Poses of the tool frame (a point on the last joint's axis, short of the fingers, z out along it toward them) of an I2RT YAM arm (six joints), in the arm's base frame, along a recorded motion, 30 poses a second.
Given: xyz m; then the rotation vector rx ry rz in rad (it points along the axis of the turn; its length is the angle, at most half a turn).
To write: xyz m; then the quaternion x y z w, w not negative. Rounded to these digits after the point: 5 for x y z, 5 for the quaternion.
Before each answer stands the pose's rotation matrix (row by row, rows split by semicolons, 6 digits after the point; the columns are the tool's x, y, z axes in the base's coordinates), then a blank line. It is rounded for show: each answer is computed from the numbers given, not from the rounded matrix.
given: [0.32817 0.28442 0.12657 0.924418 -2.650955 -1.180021]
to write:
-0.811526 -0.490025 -0.318278; -0.564442 0.516569 0.643865; -0.151098 0.702163 -0.695800

[0.32817 0.28442 0.12657 0.30319 -0.86947 -0.38703 0.04807]
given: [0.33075 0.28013 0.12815 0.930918 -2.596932 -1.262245]
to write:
-0.806429 -0.479039 -0.346689; -0.568564 0.467025 0.677217; -0.162501 0.743243 -0.648987

[0.33075 0.28013 0.12815 0.30640 -0.85476 -0.41546 0.05387]
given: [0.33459 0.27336 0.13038 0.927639 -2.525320 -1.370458]
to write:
-0.804438 -0.456644 -0.379942; -0.567425 0.401391 0.718967; -0.175807 0.793953 -0.582005

[0.33459 0.27336 0.13038 0.30667 -0.83484 -0.45306 0.06113]
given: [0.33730 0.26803 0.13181 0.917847 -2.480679 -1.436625]
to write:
-0.806190 -0.437819 -0.397959; -0.563071 0.361206 0.743291; -0.181682 0.823313 -0.537724

[0.33730 0.26803 0.13181 0.30427 -0.82236 -0.47625 0.06575]
